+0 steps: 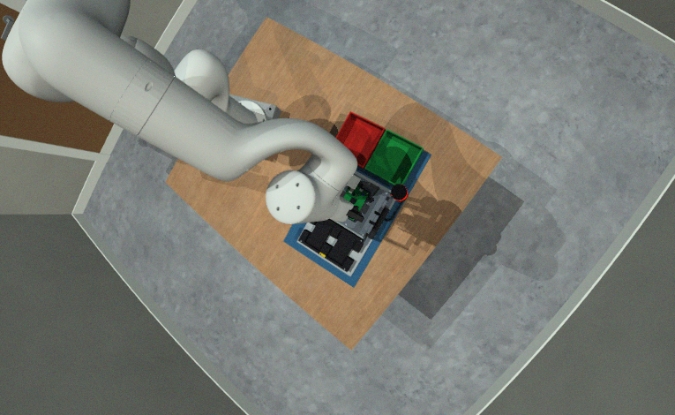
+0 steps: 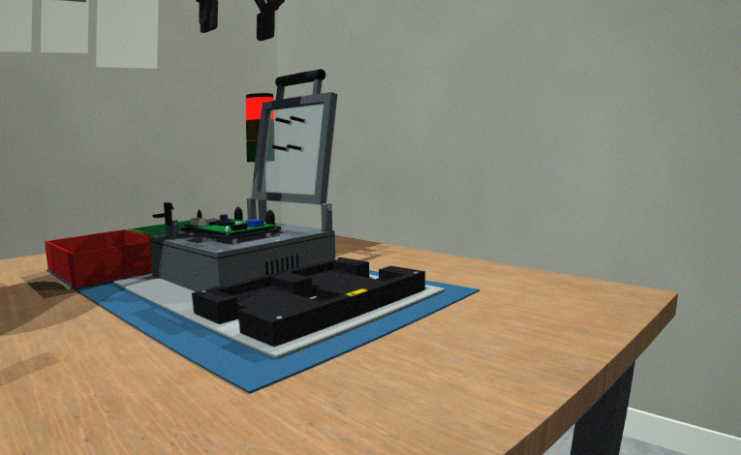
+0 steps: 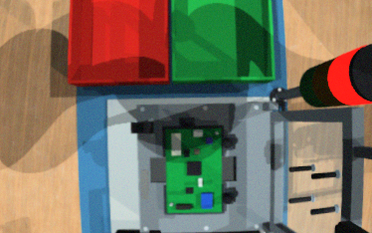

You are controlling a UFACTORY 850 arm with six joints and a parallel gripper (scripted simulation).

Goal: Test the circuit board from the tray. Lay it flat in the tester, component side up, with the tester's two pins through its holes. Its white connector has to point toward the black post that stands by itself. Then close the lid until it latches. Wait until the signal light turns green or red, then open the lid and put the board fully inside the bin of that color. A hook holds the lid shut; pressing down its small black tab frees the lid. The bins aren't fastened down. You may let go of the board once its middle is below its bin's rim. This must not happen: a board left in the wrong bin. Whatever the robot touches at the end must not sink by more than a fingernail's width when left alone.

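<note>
Right now the green circuit board is 26 cm below my hand and 2 cm behind it. From my hand the other things lie so: black hook (24 cm below, 9 cm behind, 5 cm to the left); then see-through lid (15 cm below, 9 cm ahead, 1 cm to the left); then green bin (32 cm below, 20 cm to the left).
</note>
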